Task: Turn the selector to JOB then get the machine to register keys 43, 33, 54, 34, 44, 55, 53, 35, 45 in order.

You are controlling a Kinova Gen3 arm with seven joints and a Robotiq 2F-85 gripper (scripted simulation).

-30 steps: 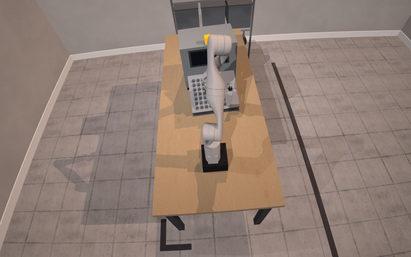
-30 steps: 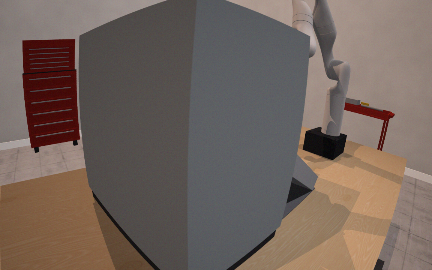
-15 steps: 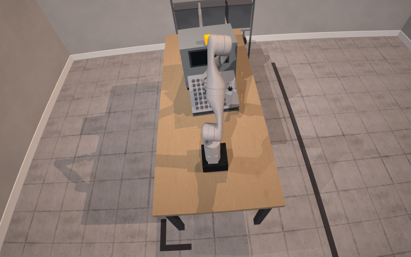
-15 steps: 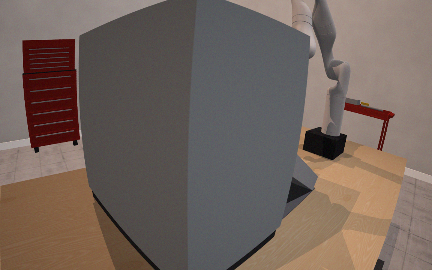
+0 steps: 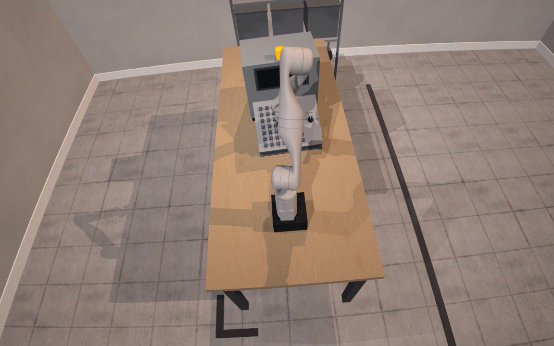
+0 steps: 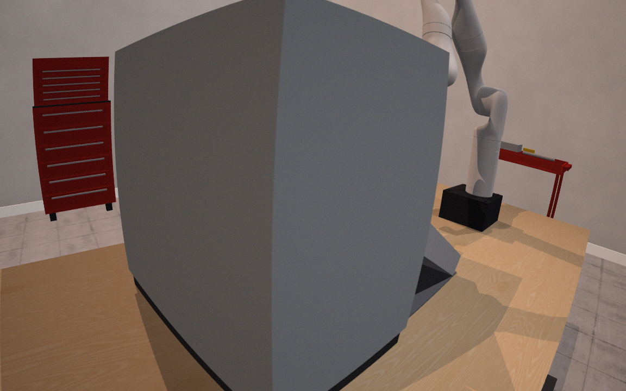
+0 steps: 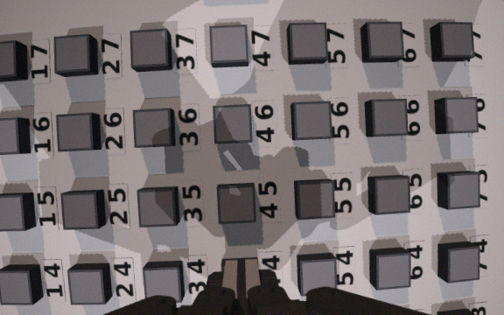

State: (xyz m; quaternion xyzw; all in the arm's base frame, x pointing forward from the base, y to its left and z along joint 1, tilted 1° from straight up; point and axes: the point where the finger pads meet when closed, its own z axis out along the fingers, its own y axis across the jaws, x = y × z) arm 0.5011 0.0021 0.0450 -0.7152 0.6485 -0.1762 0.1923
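The black selector knob is 30 mm ahead of my hand, 160 mm to the right of it and 10 mm below it. Round my hand: keypad (40 mm ahead, 40 mm to the right, 60 mm below).
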